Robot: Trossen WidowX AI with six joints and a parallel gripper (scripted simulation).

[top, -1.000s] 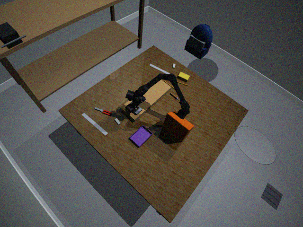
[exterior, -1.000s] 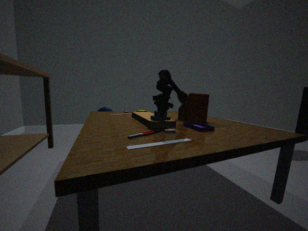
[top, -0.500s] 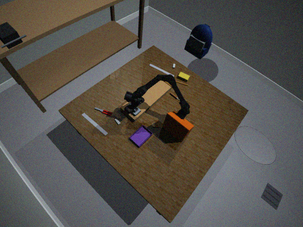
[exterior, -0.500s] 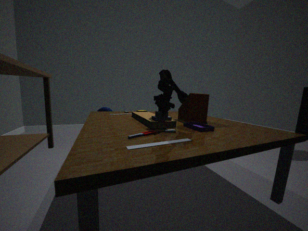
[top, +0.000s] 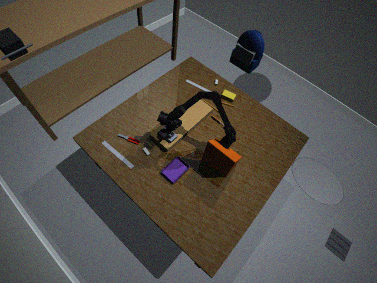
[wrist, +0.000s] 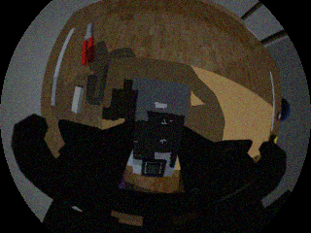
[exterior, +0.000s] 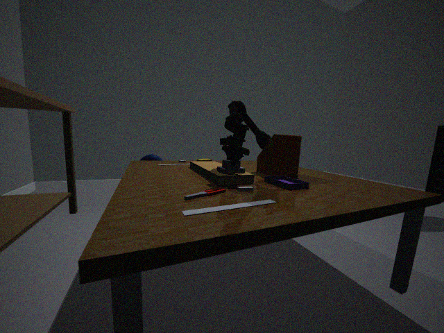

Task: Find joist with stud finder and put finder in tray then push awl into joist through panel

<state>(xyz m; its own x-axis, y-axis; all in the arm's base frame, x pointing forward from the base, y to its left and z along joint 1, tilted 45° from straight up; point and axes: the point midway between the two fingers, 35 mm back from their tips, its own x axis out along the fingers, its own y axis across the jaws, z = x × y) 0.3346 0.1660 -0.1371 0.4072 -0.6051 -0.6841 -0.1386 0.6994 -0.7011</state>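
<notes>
Now: the purple tray 240 mm behind my gripper tip, 120 mm to the left of it and 50 mm below it. Round my gripper tip: awl (410 mm to the right, 130 mm behind, 60 mm below); stud finder (20 mm behind, 20 mm above); yellow block (670 mm to the right, 50 mm below, 10 mm ahead).
</notes>
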